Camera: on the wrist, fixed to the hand. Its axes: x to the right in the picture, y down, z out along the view.
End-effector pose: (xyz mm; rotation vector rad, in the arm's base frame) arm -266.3 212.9 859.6 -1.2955 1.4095 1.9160
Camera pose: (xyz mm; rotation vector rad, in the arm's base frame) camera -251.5 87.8 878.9 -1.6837 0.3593 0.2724
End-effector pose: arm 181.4 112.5 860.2 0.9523 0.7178 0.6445
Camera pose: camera 80.1 189.7 856.0 0.3393 1.6701 -0.8431
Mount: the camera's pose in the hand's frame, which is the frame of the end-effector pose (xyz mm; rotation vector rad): -1.4 47.2 -118.4 0.4324 0.3677 -1.6404
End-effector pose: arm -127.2 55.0 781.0 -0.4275 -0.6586 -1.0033
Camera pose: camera -50.0 6.5 691.9 0.8657 -0.8134 -2.3080
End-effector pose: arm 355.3 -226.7 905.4 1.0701 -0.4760 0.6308
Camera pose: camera 328.9 -103.4 886.8 1.3173 0.9003 -0.5789
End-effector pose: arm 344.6 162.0 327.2 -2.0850 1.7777 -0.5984
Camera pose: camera 243.2 157.7 404.3 2.6885 0.4302 1.5475
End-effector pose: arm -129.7 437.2 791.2 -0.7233 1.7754 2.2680
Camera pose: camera -116.7 312.2 812.2 -1.6376 0.8709 0.6558
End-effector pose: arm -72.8 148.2 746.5 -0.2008 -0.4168 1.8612
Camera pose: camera -73.7 155.6 619.3 0.1077 0.1345 0.2395
